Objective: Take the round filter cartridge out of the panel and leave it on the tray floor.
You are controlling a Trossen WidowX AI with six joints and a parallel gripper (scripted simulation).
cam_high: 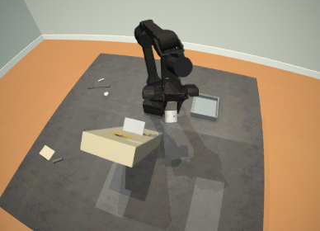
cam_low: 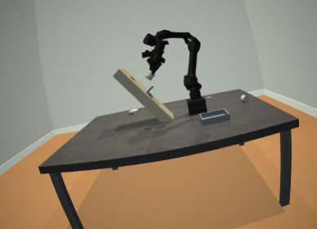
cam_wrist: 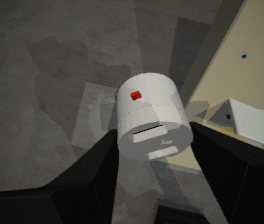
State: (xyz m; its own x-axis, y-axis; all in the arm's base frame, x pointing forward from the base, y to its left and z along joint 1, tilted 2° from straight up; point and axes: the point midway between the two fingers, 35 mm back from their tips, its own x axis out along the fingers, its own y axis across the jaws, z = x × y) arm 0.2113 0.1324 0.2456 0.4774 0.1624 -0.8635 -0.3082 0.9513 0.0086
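Right now my gripper tip is 290 mm past the grey tray, 140 mm to the right of it and 280 mm above it. Also, from my gripper tip: round grey filter cartridge (10 mm ahead); then cream block (240 mm ahead, 650 mm to the right, 280 mm below).
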